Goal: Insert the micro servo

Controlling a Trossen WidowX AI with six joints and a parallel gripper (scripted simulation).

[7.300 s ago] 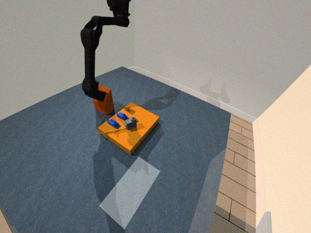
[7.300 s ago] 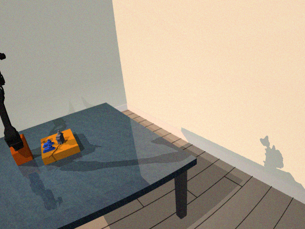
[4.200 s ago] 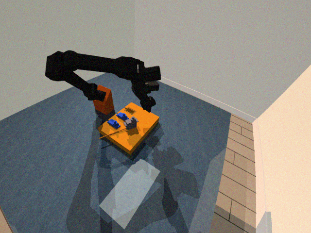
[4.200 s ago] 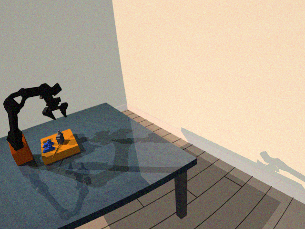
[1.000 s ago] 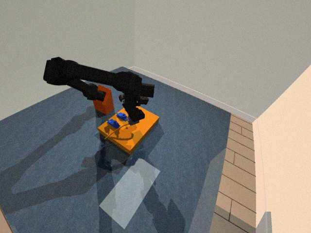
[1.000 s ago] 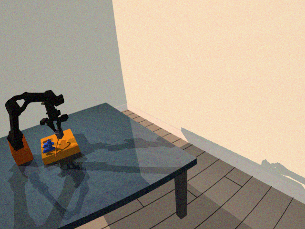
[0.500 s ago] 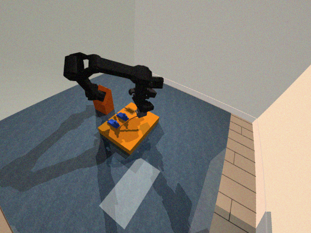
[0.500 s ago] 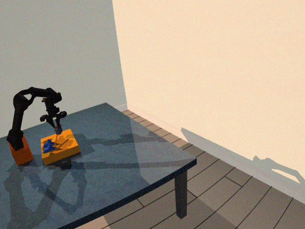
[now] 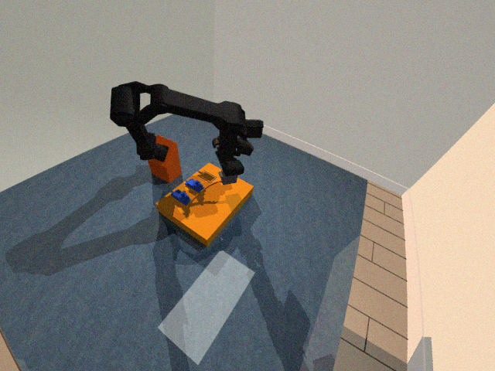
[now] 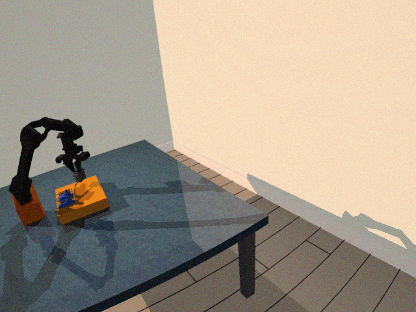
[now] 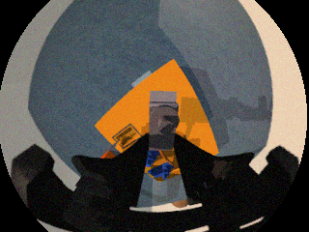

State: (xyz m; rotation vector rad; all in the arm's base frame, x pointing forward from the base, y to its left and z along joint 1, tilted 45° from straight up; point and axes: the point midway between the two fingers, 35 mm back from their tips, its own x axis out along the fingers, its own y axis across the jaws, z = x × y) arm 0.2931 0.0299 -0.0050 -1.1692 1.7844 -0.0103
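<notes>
The orange deck lies 10 cm below my gripper tip and 7 cm to the right of it.
</notes>
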